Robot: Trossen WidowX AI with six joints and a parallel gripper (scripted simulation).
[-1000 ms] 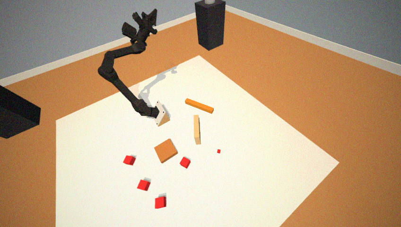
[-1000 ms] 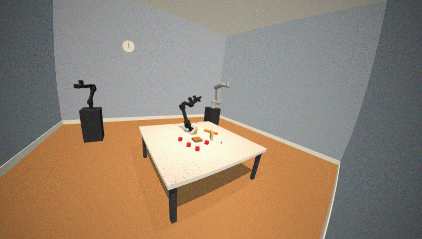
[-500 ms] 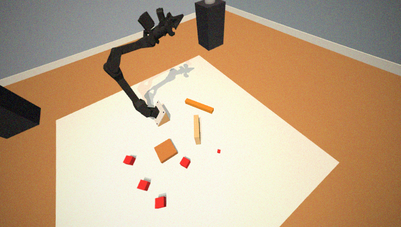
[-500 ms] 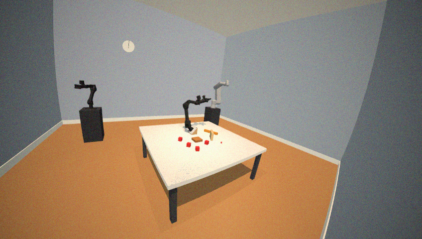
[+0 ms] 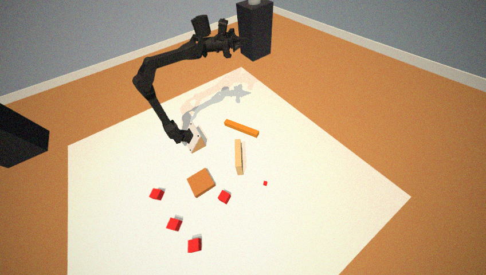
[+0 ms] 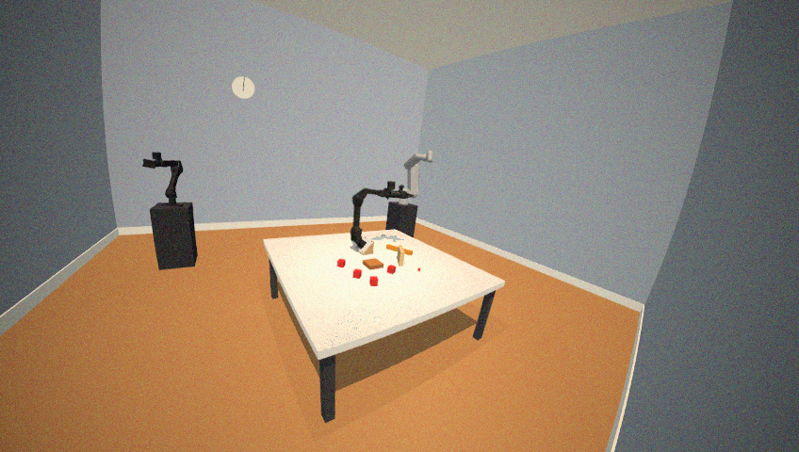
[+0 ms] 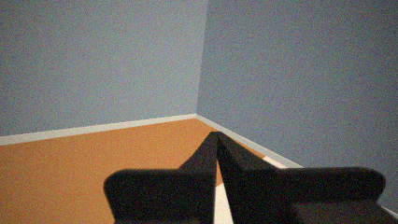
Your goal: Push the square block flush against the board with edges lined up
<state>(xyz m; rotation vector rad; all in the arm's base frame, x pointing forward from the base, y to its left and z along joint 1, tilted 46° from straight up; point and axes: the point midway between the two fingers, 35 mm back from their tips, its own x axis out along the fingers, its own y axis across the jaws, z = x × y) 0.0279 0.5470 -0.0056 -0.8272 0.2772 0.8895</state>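
My gripper tip is 390 mm above the light tan square block, 260 mm to the left of it and 240 mm short of it. Also, from my gripper tip: brown square block (480 mm to the right, 430 mm below, 230 mm ahead); tiny red cube (430 mm below, 410 mm ahead, 220 mm to the right); long orange board (430 mm below, 130 mm to the right, 70 mm ahead).
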